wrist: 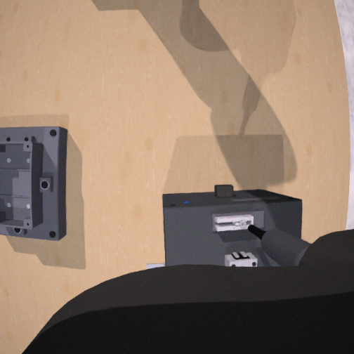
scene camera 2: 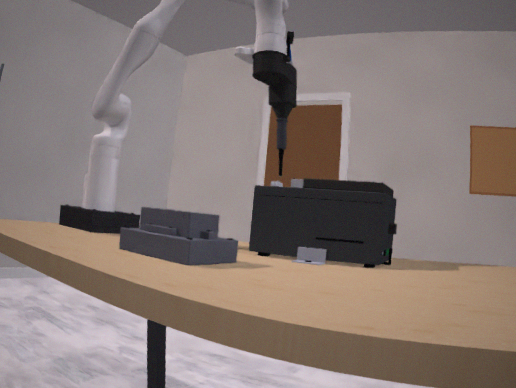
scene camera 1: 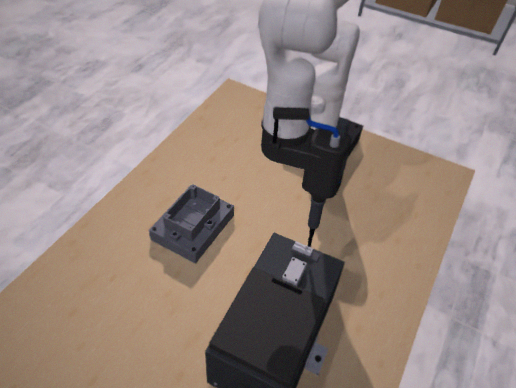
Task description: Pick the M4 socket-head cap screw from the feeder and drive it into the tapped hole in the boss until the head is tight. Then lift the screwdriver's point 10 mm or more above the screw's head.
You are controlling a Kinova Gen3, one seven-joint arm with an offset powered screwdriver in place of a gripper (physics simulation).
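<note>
The black screwdriver bit (scene camera 1: 310, 241) (scene camera 2: 280, 170) (wrist: 254, 230) points down a little above the pale pick-up block (scene camera 1: 302, 248) (scene camera 2: 276, 184) (wrist: 233, 223) on top of the dark feeder (scene camera 1: 270, 320) (scene camera 2: 320, 220) (wrist: 190, 235). A gap shows between tip and block in scene camera 2. A small shape sits in the block's slot in the wrist view; whether it is a screw is unclear. No screw can be made out on the bit's tip. The grey housing (scene camera 1: 170, 241) (scene camera 2: 212, 251) (wrist: 59, 155) stands apart, with small lugs with holes (scene camera 1: 210, 223) (wrist: 45, 184) beside its raised box.
A pale plate with several holes (scene camera 1: 295, 270) (wrist: 241, 260) lies on the feeder beside the pick-up block. A small grey bracket (scene camera 1: 317, 359) (scene camera 2: 312, 255) stands by the feeder's foot. The arm's black base (scene camera 2: 95, 220) stands behind the housing on the wooden table (scene camera 1: 125, 200).
</note>
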